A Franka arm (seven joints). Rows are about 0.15 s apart.
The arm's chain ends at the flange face. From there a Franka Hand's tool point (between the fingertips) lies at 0.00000 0.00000 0.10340 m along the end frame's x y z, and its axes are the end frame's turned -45 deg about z.
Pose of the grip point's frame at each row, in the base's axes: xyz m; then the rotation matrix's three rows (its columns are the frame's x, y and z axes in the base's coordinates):
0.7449, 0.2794, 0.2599; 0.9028, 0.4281, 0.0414; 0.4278, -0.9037, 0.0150; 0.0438, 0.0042, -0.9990
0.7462, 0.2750, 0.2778; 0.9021, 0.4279, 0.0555; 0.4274, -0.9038, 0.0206; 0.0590, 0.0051, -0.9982
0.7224, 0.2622, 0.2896; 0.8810, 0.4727, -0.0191; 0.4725, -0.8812, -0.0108; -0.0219, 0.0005, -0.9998
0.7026, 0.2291, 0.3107; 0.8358, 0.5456, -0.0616; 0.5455, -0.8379, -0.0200; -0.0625, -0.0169, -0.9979
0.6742, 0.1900, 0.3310; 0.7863, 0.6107, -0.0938; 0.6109, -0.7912, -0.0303; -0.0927, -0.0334, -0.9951
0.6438, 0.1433, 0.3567; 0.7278, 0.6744, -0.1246; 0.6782, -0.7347, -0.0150; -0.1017, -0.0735, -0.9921
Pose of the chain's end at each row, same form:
0.7406, 0.2778, 0.3632; 0.9411, -0.3357, 0.0414; -0.3365, -0.9415, 0.0150; 0.0339, -0.0280, -0.9990
0.7405, 0.2729, 0.3810; 0.9405, -0.3353, 0.0555; -0.3369, -0.9413, 0.0206; 0.0453, -0.0381, -0.9982
0.7244, 0.2633, 0.3930; 0.9572, -0.2887, -0.0191; -0.2890, -0.9572, -0.0108; -0.0151, 0.0158, -0.9998
0.7090, 0.2312, 0.4139; 0.9768, -0.2052, -0.0616; -0.2068, -0.9782, -0.0200; -0.0561, 0.0322, -0.9979
0.6839, 0.1931, 0.4339; 0.9878, -0.1242, -0.0938; -0.1275, -0.9914, -0.0303; -0.0892, 0.0419, -0.9951
0.6567, 0.1449, 0.4593; 0.9915, -0.0378, -0.1246; -0.0400, -0.9991, -0.0150; -0.1239, 0.0199, -0.9921

